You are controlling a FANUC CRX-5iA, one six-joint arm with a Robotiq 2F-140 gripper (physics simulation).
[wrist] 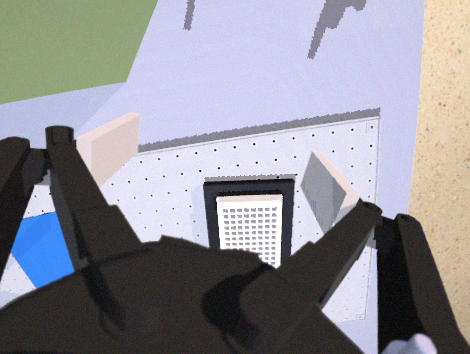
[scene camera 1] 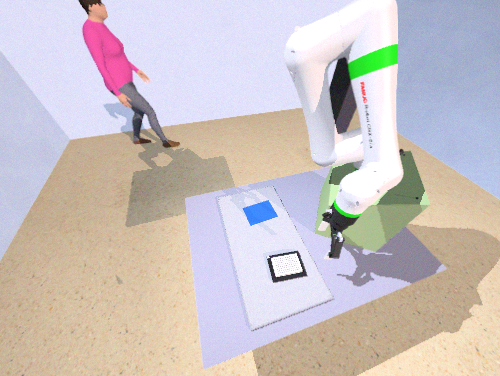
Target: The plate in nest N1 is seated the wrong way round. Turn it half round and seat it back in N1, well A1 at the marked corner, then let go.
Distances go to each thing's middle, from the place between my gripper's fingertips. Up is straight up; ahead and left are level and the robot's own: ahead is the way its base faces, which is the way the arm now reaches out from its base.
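White well plate (wrist: 250,222): 20 mm to the right of my hand, 160 mm ahead of it, 110 mm below it. Also measured from my hand, the blue rectangle (wrist: 40,250) is 130 mm below, 140 mm ahead and 350 mm to the right, and the black nest (wrist: 241,187) is 130 mm below, 20 mm to the right and 160 mm ahead.
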